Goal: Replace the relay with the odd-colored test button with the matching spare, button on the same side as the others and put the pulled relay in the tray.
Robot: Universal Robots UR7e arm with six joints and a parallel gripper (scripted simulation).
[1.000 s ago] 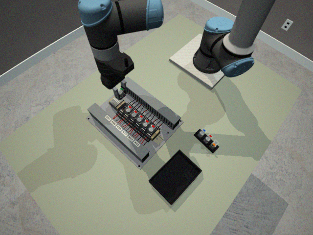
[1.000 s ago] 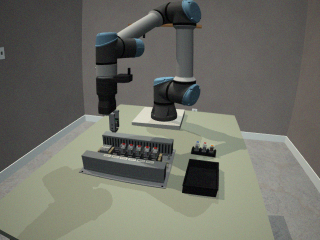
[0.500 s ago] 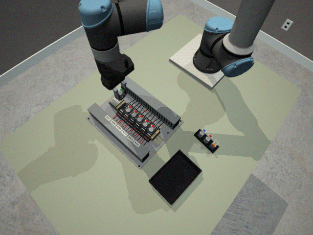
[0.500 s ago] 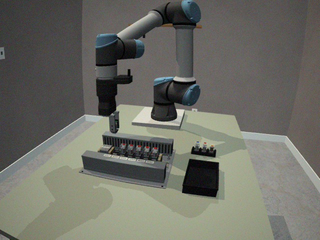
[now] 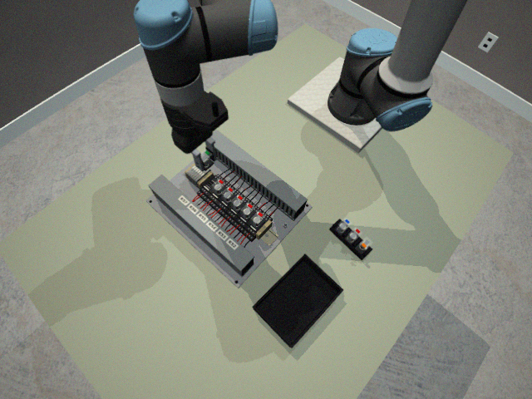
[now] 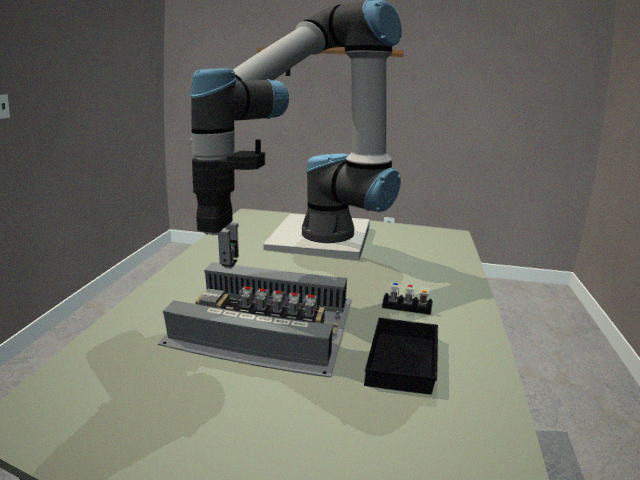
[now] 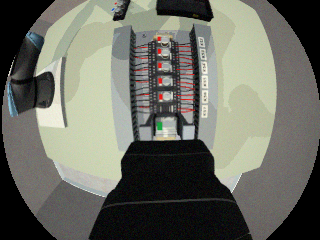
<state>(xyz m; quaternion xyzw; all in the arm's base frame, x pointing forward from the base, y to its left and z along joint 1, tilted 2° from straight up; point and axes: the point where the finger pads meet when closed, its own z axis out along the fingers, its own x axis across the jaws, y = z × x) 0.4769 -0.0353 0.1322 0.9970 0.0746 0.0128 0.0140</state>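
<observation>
Now: the black tray 2 cm ahead of my hand, 34 cm to the left of it and 13 cm below it. Also, from my hand: green-button relay 1 cm below; then blue-button relay 17 cm behind, 29 cm to the left, 12 cm below; then black spare holder 18 cm behind, 32 cm to the left, 13 cm below.
</observation>
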